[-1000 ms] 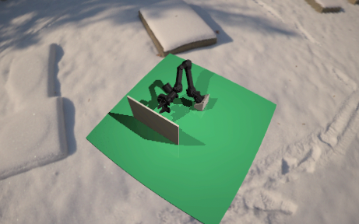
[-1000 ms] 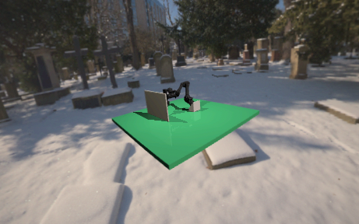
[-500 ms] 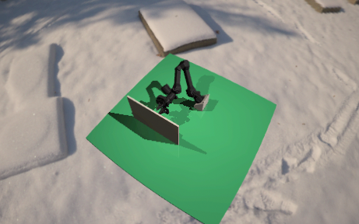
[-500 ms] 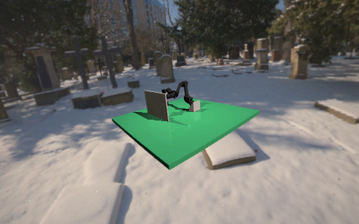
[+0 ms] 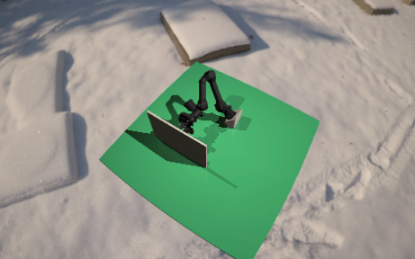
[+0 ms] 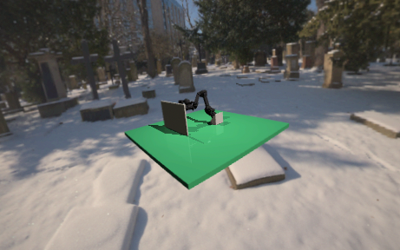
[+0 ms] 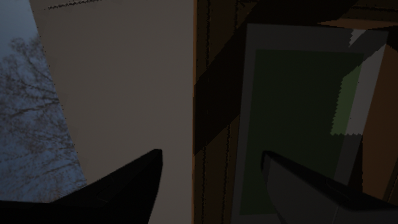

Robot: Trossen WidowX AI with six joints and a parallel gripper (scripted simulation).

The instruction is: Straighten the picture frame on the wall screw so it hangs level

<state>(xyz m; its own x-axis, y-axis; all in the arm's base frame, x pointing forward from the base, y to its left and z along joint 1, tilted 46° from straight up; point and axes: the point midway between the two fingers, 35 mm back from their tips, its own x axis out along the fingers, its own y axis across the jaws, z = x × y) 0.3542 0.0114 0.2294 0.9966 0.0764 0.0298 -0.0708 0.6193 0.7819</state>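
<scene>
Right now my gripper tip is 10 mm short of the picture frame and 50 mm above it. The rest, counted from my gripper tip: wall panel: 20 mm ahead, 10 mm to the right, 60 mm below.
</scene>
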